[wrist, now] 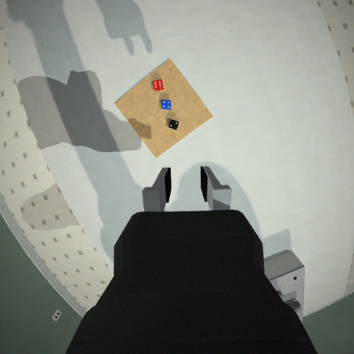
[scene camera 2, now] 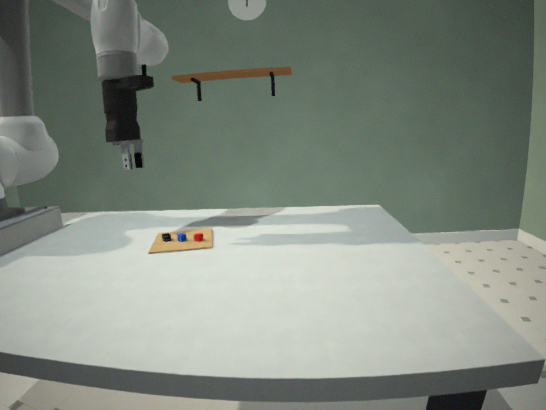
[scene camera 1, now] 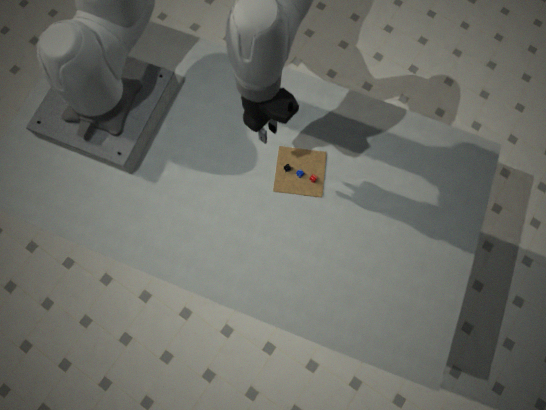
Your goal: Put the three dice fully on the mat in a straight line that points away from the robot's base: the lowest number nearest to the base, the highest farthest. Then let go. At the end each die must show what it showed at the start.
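Places are measured from the arm's base along level axes (x back, y left, z down), in metres.
Where they show: gripper, fingertip midpoint: (scene camera 2: 134,168) (scene camera 1: 267,135); arm's base at its link origin: (scene camera 1: 103,101).
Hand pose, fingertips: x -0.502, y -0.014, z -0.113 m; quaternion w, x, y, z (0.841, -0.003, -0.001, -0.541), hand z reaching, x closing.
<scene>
Things, the pixels of their top centre, and the offset from my fingertips. Level surfaces: height alone.
- brown square mat at its top centre: (scene camera 2: 182,239) (scene camera 1: 300,171) dx -0.098, dy +0.000, dz +0.175 m
- black die at its top centre: (scene camera 2: 165,234) (scene camera 1: 287,167) dx -0.060, dy -0.005, dz +0.158 m
- blue die at its top centre: (scene camera 2: 181,234) (scene camera 1: 300,172) dx -0.099, dy -0.010, dz +0.159 m
- red die at its top centre: (scene camera 2: 198,234) (scene camera 1: 313,177) dx -0.140, dy -0.013, dz +0.159 m
- table at its surface level: dz +0.179 m
The brown square mat (scene camera 1: 310,189) (scene camera 2: 165,248) (wrist: 195,114) lies on the table. Three dice stand on it, spaced apart in a straight row that leads away from the base. The black die (scene camera 1: 287,168) (scene camera 2: 166,237) (wrist: 173,124) is nearest to the base and shows two pips on top. The blue die (scene camera 1: 300,173) (scene camera 2: 182,237) (wrist: 166,104) is in the middle and shows four. The red die (scene camera 1: 313,178) (scene camera 2: 198,237) (wrist: 158,85) is farthest and shows six. My gripper (scene camera 1: 267,133) (scene camera 2: 133,161) (wrist: 185,177) is open and empty, high above the table on the base side of the mat.
The robot's base plate (scene camera 1: 107,142) (scene camera 2: 30,229) (wrist: 287,267) stands on the table (scene camera 1: 225,240) (scene camera 2: 280,310) (wrist: 260,125) at the left in the first scene view. Shadows of the arm fall across the table. A wooden wall shelf (scene camera 2: 232,74) hangs on the green wall behind.
</scene>
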